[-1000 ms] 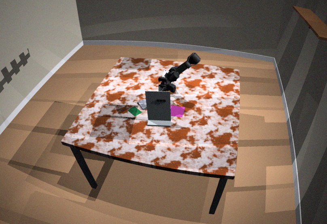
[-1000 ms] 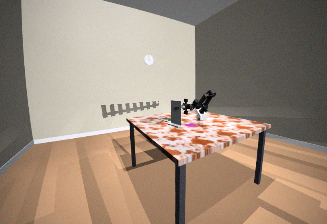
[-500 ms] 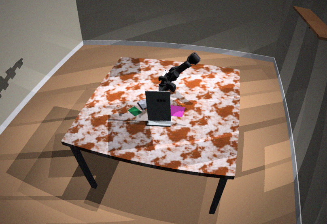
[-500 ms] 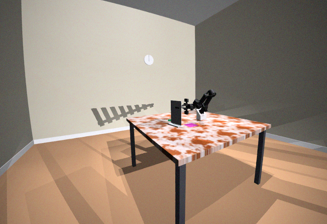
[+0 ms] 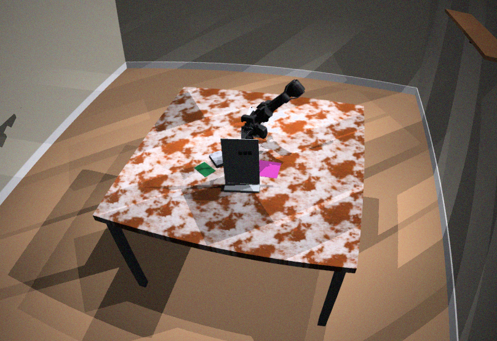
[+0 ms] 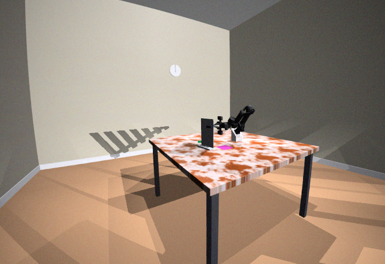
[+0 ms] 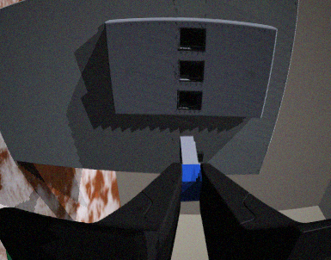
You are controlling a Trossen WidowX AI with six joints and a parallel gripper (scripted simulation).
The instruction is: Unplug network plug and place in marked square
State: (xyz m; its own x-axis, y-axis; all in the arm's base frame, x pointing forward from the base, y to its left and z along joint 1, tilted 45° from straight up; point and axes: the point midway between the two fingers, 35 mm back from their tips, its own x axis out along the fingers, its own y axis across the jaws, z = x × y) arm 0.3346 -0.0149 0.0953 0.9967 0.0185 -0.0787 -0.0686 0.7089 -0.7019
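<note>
Right now the magenta square is 200 mm below my gripper tip, 100 mm to the left of it and 70 mm behind it. From my gripper tip the other things lie so: upright panel (80 mm below, 80 mm ahead, 30 mm to the left); network plug (right at my gripper tip).
</note>
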